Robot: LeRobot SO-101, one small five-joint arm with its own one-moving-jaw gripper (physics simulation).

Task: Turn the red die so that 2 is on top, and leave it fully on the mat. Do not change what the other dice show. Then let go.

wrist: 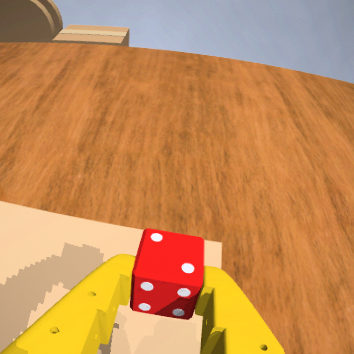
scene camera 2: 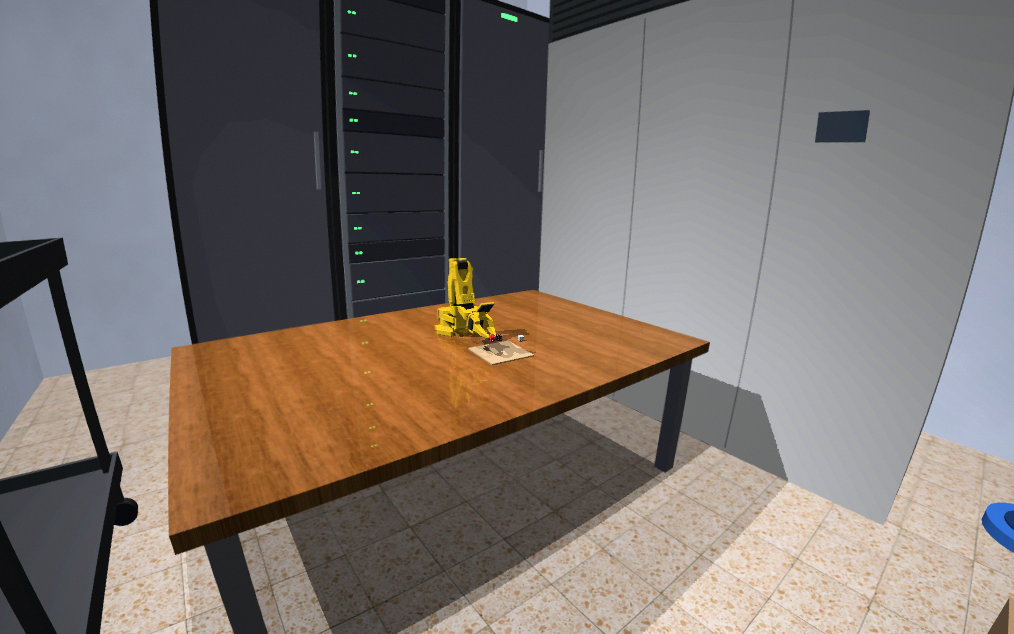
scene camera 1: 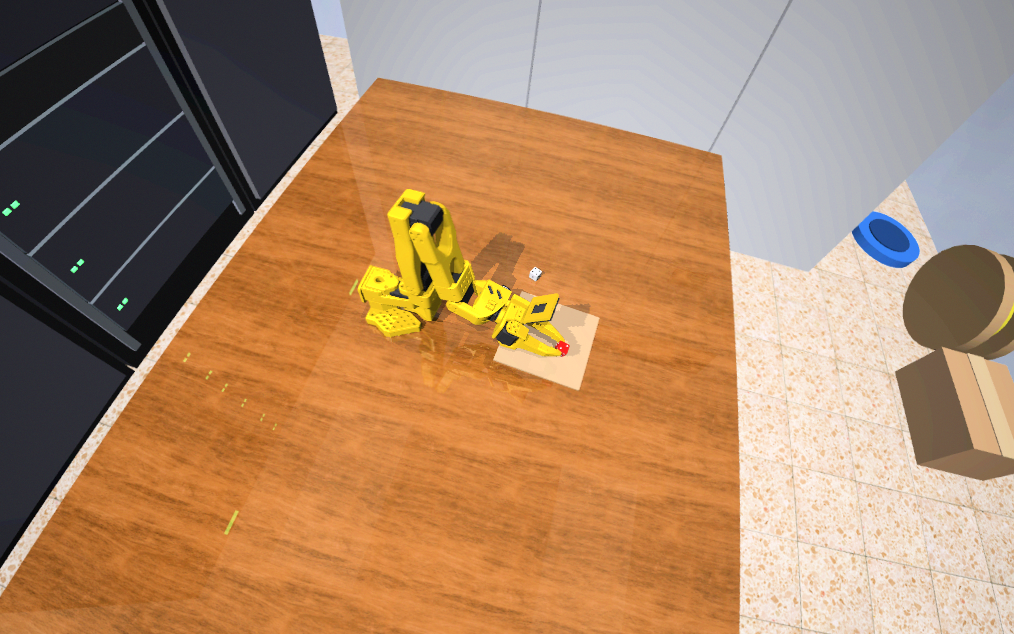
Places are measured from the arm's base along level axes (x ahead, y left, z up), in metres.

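Where they show: hand at its tool point: (wrist: 133, 274) (scene camera 2: 493, 335) (scene camera 1: 561, 342); arm's base at its link origin: (scene camera 2: 455, 332) (scene camera 1: 411, 311).
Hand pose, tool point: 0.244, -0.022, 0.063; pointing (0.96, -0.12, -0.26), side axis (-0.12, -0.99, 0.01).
Observation:
Things, the pixels of their top centre, and the offset from my tool point, as dx, dy, dz. Level surfaces: height alone.
- red die at its top centre: (wrist: 170, 255) (scene camera 1: 562, 345) (scene camera 2: 492, 334) +0.003, -0.008, +0.005
- pale mat at its top centre: (scene camera 1: 548, 337) (scene camera 2: 500, 351) -0.016, +0.037, -0.059
- white die at its top centre: (scene camera 1: 536, 271) (scene camera 2: 521, 335) -0.064, +0.154, -0.047
- black die at its top centre: (scene camera 2: 498, 335) -0.108, +0.099, -0.047
- wooden table at its surface level: dz -0.063
The red die (scene camera 1: 562, 347) (scene camera 2: 492, 337) (wrist: 168, 272) is between the jaw tips. In the wrist view its upper face shows 2 and the face toward the camera shows 4. My gripper (scene camera 1: 560, 346) (scene camera 2: 492, 337) (wrist: 167, 282) is shut on it, one jaw pressing each side. The die is held over the pale mat (scene camera 1: 579, 376) (scene camera 2: 515, 357) (wrist: 30, 220) and looks raised above it; the exact height is hard to tell. A white die (scene camera 1: 535, 273) (scene camera 2: 521, 338) rests on the table off the mat. A black die (scene camera 2: 498, 337) shows just beside the red one in scene camera 2.
The wooden table (scene camera 1: 448, 485) (scene camera 2: 299, 418) (wrist: 175, 125) bears the arm, mat and dice. The yellow arm's base stands left of the mat in scene camera 1. Dark racks and grey cabinets stand behind the table. A blue ring (scene camera 1: 859, 240) and boxes are on the floor beyond the right edge.

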